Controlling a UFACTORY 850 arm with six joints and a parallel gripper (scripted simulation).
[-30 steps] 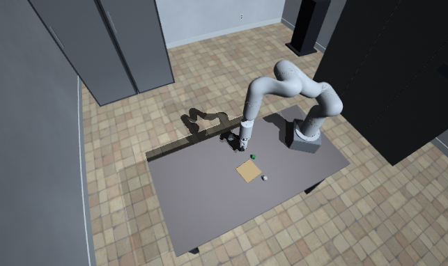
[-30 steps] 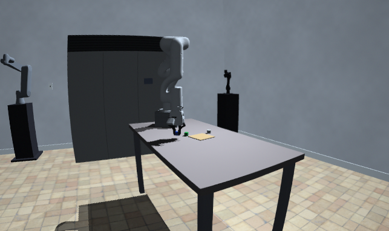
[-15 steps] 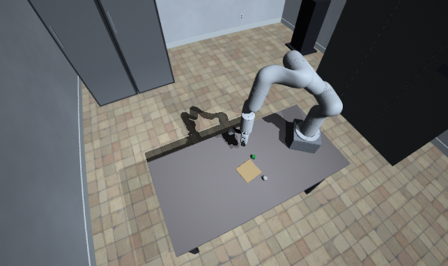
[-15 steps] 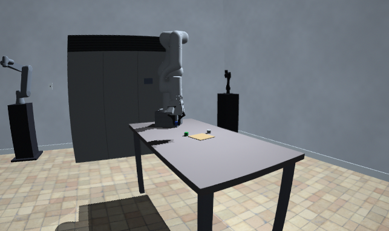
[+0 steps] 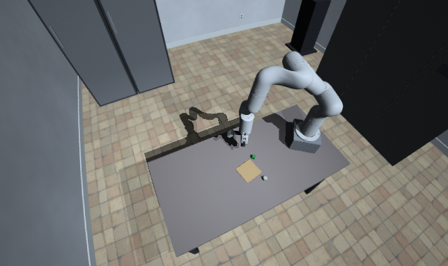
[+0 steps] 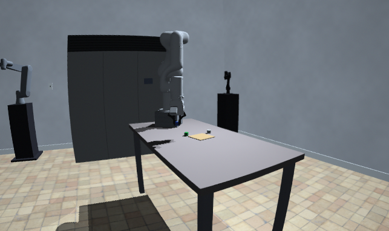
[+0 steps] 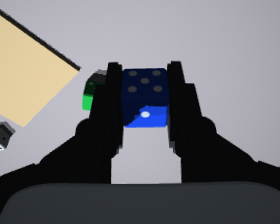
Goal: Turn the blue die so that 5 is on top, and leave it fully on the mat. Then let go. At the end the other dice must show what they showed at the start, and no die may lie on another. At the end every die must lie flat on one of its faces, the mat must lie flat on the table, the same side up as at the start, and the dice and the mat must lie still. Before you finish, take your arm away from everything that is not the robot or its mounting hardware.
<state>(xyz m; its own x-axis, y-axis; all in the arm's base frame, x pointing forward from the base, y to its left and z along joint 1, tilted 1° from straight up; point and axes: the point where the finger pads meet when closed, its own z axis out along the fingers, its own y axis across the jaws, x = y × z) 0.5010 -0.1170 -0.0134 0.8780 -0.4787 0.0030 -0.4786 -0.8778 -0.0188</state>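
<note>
Right now my hand is 50 mm past the green die, 90 mm to the right of it and 100 mm above it. From my hand the other things lie so: blue die (10 mm below); white die (50 mm behind, 280 mm to the left, 100 mm below); mat (30 mm ahead, 180 mm to the left, 120 mm below).
</note>
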